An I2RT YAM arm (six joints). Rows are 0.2 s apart.
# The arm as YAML. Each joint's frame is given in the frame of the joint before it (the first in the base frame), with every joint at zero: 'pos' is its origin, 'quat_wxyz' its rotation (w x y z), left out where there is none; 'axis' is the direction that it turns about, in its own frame. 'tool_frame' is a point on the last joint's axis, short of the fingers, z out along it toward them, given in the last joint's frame.
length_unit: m
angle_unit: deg
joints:
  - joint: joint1
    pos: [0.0, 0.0, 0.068]
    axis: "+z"
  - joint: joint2
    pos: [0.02, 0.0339, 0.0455]
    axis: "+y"
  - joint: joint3
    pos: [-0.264, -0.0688, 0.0]
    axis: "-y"
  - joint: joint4
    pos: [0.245, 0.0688, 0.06]
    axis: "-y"
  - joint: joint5
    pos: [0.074, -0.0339, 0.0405]
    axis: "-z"
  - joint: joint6
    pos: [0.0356, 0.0, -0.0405]
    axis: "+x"
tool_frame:
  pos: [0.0, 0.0, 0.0]
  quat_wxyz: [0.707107, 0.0, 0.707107, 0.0]
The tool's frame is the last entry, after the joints.
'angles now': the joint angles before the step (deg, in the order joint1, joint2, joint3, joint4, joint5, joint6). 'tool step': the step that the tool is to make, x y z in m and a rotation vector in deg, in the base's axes. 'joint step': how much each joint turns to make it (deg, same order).
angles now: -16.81, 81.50, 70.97, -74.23, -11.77, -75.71
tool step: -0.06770, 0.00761, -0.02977, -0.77, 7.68, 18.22
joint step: -3.35, -10.39, -14.52, -6.89, 3.31, -21.87
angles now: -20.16, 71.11, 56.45, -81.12, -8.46, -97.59
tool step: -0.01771, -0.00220, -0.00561, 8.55, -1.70, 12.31
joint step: -4.26, -1.40, -2.69, -4.02, -6.10, -17.99
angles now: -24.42, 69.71, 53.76, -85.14, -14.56, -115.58
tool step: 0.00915, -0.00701, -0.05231, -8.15, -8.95, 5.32
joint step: -0.01, -0.38, -11.66, 21.72, 4.24, -5.03
